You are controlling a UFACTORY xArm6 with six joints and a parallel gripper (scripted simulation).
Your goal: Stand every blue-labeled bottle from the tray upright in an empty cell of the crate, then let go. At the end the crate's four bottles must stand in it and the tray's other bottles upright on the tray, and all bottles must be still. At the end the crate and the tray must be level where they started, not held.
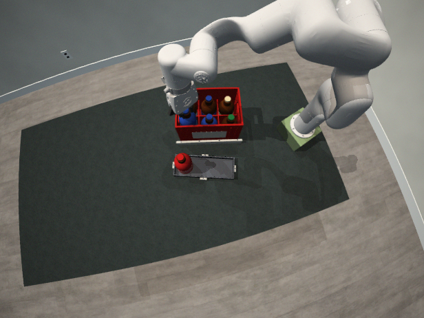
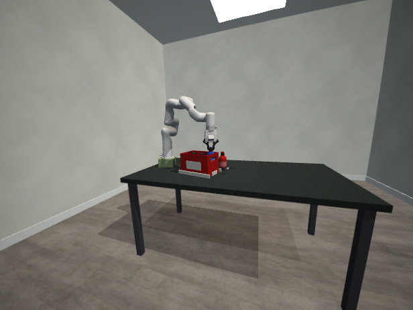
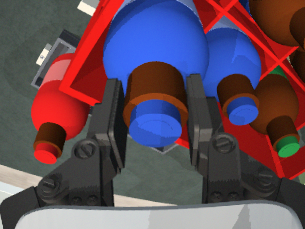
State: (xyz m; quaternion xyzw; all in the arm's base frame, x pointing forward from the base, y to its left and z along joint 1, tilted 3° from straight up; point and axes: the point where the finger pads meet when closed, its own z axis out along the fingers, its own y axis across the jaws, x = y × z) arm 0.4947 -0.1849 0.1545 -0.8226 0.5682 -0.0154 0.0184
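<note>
Now: the crate 10 cm behind my hand, 1 cm to the right of it and 13 cm below it. Round my hand: grey tray: 19 cm to the left, 20 cm below; then red-labeled bottle: 8 cm ahead, 15 cm to the left, 13 cm below.
</note>
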